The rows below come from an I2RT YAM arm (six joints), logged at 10 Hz.
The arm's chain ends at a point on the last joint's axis. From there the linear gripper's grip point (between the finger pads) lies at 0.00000 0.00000 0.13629 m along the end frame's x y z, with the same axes.
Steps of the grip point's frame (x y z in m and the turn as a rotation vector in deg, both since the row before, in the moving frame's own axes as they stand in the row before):
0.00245 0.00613 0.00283 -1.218 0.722 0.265
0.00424 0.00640 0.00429 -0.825 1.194 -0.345
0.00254 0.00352 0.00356 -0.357 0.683 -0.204
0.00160 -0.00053 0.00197 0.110 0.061 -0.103
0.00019 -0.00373 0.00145 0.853 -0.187 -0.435
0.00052 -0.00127 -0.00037 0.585 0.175 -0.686
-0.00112 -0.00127 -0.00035 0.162 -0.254 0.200
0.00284 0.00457 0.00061 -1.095 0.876 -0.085
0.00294 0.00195 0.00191 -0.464 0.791 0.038
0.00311 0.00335 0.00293 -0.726 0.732 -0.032
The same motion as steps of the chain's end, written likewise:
0.00074 0.00323 0.00287 -1.218 0.722 0.265
0.00139 0.00445 0.00433 -0.825 1.194 -0.345
0.00091 0.00267 0.00357 -0.357 0.683 -0.204
0.00146 -0.00027 0.00197 0.110 0.061 -0.103
0.00064 -0.00170 0.00147 0.853 -0.187 -0.435
0.00011 0.00012 -0.00036 0.585 0.175 -0.686
-0.00052 -0.00088 -0.00035 0.162 -0.254 0.200
0.00075 0.00197 0.00065 -1.095 0.876 -0.085
0.00106 0.00085 0.00193 -0.464 0.791 0.038
0.00137 0.00162 0.00295 -0.726 0.732 -0.032

